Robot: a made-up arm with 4 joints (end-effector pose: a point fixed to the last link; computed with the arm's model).
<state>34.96 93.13 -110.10 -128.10</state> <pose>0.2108 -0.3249 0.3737 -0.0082 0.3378 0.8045 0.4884</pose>
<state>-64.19 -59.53 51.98 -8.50</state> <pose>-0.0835 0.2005 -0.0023 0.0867 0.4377 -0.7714 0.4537</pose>
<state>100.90 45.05 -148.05 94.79</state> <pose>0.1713 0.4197 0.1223 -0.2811 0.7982 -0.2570 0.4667</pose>
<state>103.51 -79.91 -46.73 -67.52</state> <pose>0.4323 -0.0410 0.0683 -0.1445 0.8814 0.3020 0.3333</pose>
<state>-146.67 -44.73 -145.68 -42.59</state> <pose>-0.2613 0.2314 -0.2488 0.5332 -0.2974 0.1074 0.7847</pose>
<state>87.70 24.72 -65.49 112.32</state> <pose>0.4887 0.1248 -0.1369 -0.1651 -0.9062 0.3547 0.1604</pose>
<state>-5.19 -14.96 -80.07 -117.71</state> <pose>0.0528 -0.4771 -0.0692 0.7194 0.5654 0.2298 0.3317</pose>
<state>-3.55 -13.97 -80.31 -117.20</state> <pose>0.0688 -0.4750 -0.0660 0.7065 0.5732 0.2439 0.3360</pose>
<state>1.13 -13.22 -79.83 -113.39</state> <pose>0.1010 -0.4675 -0.0594 0.6716 0.5878 0.2797 0.3539</pose>
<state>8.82 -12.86 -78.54 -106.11</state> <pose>0.1462 -0.4515 -0.0507 0.6128 0.6037 0.3390 0.3808</pose>
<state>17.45 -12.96 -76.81 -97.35</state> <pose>0.1902 -0.4292 -0.0435 0.5446 0.6116 0.4072 0.4044</pose>
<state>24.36 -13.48 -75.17 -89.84</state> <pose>0.2203 -0.4094 -0.0397 0.4886 0.6104 0.4620 0.4187</pose>
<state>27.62 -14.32 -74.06 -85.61</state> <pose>0.2305 -0.4008 -0.0388 0.4618 0.6068 0.4866 0.4263</pose>
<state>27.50 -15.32 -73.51 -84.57</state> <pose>0.2244 -0.4034 -0.0395 0.4626 0.6053 0.4832 0.4313</pose>
